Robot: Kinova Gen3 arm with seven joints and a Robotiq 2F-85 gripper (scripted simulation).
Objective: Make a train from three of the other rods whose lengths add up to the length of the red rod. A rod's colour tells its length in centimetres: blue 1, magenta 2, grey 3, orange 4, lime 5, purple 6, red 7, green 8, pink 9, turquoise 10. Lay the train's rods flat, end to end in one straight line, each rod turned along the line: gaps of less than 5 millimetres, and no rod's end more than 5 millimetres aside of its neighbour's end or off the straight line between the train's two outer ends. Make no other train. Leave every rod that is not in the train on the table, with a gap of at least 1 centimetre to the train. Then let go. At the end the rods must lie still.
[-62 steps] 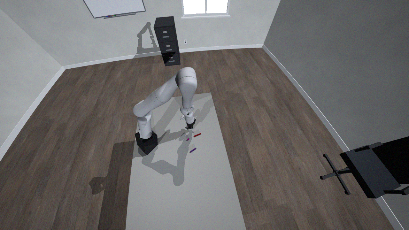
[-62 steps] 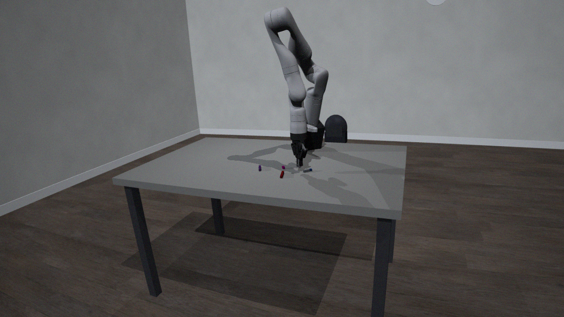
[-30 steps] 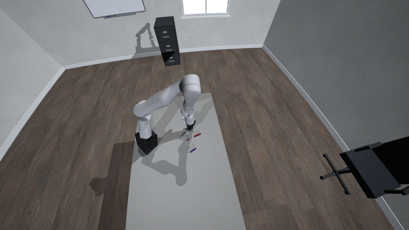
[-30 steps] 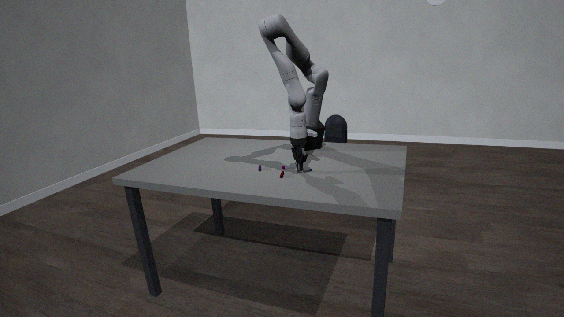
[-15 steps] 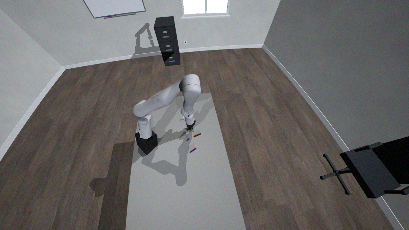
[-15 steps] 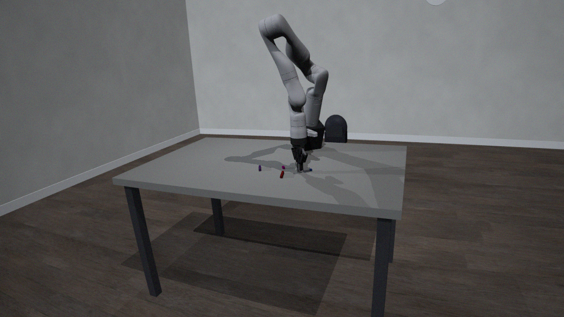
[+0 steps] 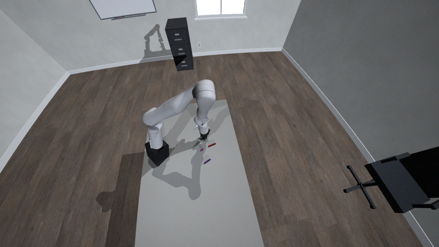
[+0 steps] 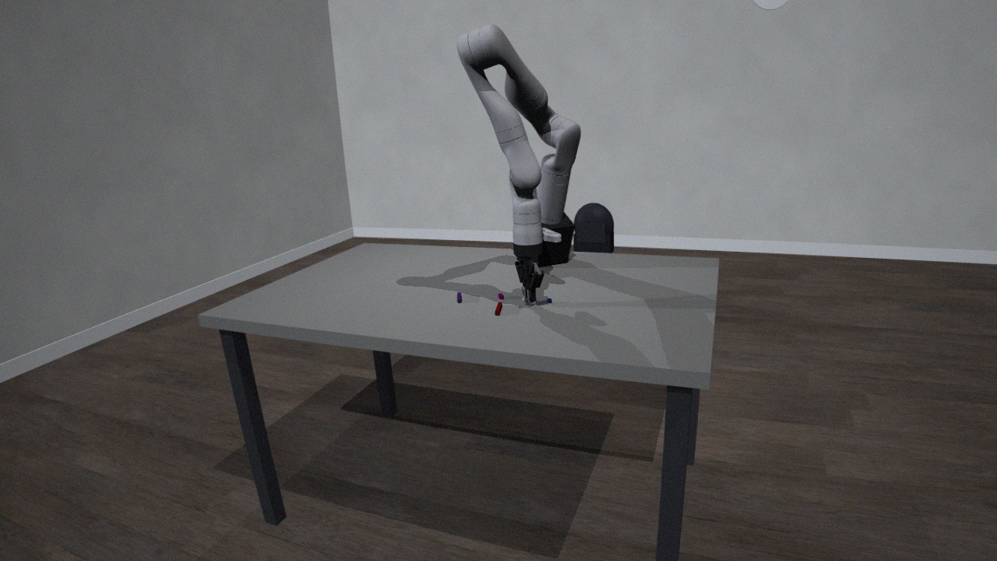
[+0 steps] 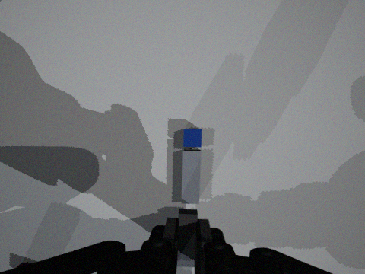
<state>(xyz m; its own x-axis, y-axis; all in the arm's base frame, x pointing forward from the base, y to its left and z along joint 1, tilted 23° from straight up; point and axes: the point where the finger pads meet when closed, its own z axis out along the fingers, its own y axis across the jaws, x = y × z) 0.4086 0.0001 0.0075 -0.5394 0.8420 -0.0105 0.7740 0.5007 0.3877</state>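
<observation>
The grey rod is 1 cm below my hand. Round my hand: red rod 4 cm ahead, 8 cm to the right, 3 cm below; then magenta rod 6 cm behind, 9 cm to the right, 3 cm below; then blue rod 3 cm behind, 5 cm to the left, 3 cm below.
</observation>
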